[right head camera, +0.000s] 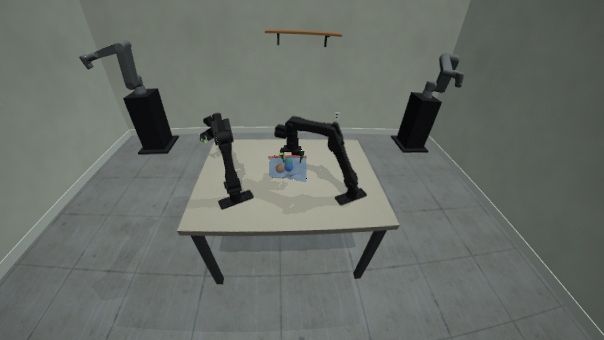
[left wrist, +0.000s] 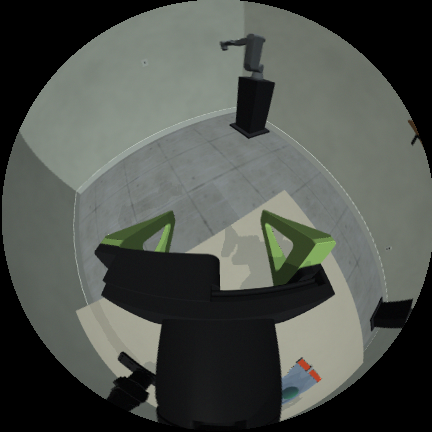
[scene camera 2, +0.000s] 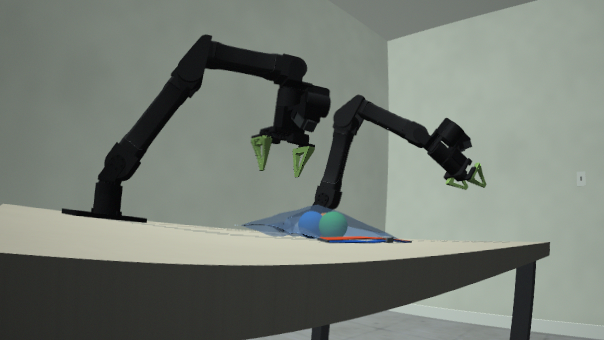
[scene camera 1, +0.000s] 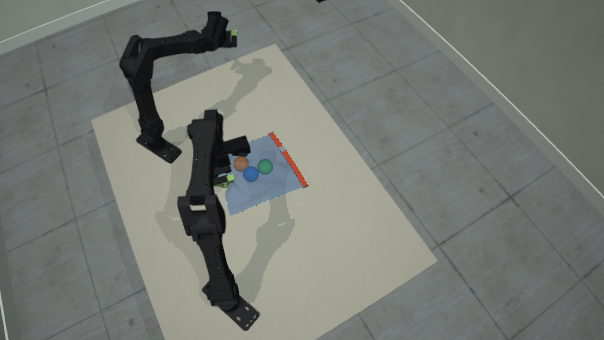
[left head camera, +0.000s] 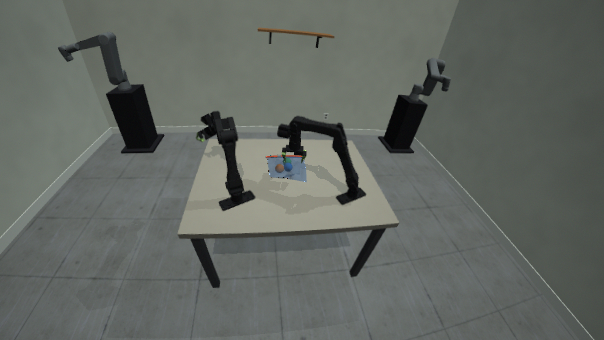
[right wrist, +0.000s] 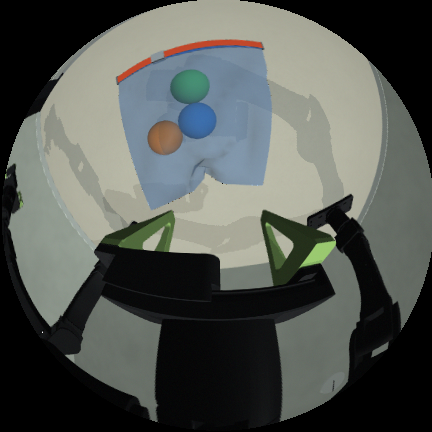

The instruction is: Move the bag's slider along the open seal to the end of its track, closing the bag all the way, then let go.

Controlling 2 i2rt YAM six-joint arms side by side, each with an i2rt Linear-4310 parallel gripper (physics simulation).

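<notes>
The translucent blue bag point(scene camera 1: 260, 189) point(right wrist: 245, 155) lies on the table with an orange, a blue and a green ball inside. Its red seal track point(scene camera 1: 295, 169) point(right wrist: 215, 44) runs along one edge. The small grey slider point(scene camera 1: 283, 148) point(right wrist: 157, 57) point(scene camera 2: 390, 240) sits on the track, nearer the track's upper end in scene camera 1 and its left end in the right wrist view. My right gripper point(scene camera 2: 279, 174) point(right wrist: 217, 214) is open and empty, above the table near the bag's unsealed side. My left gripper point(left wrist: 217, 214) is open and empty, raised away from the bag, beyond the table's left side in the head views.
The pale table point(left head camera: 240, 220) point(right head camera: 240, 217) carries both arm bases. The right arm point(scene camera 1: 204, 165) reaches over the table and covers a corner of the bag in scene camera 1. Two grey arms on black pedestals point(left head camera: 132, 117) point(left head camera: 404, 122) stand behind the table. An orange shelf point(left head camera: 295, 33) hangs on the wall.
</notes>
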